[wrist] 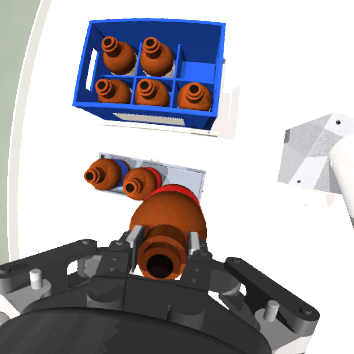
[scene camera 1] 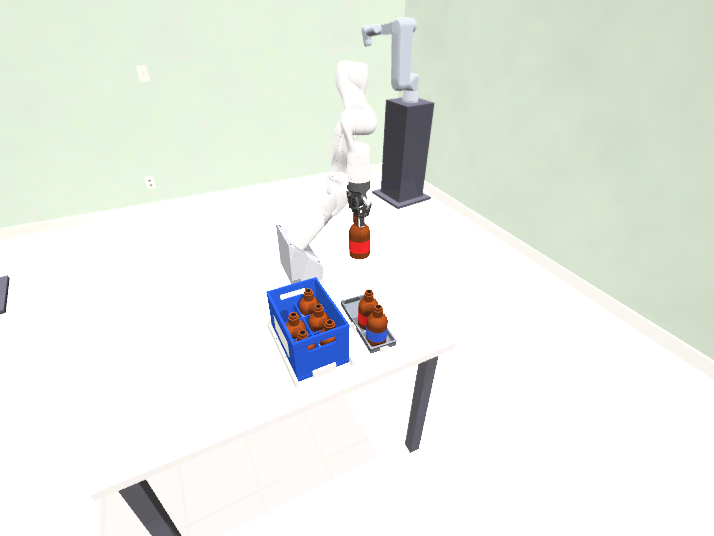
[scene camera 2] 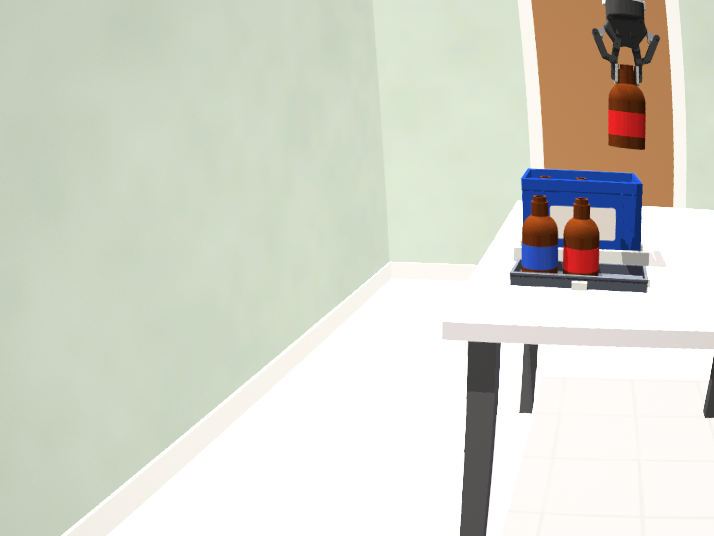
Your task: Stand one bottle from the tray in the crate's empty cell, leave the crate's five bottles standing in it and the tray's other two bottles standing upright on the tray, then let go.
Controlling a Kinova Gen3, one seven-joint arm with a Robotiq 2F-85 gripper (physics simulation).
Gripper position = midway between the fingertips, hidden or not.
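Observation:
A pale strip (scene camera 2: pixel 605 256) is here in the scene, and I can see it. My gripper (scene camera 2: pixel 626 84) is visible too, and I find the gripper again in scene camera 1 (scene camera 1: pixel 358 224) as well as in the wrist view (wrist: pixel 164 239).

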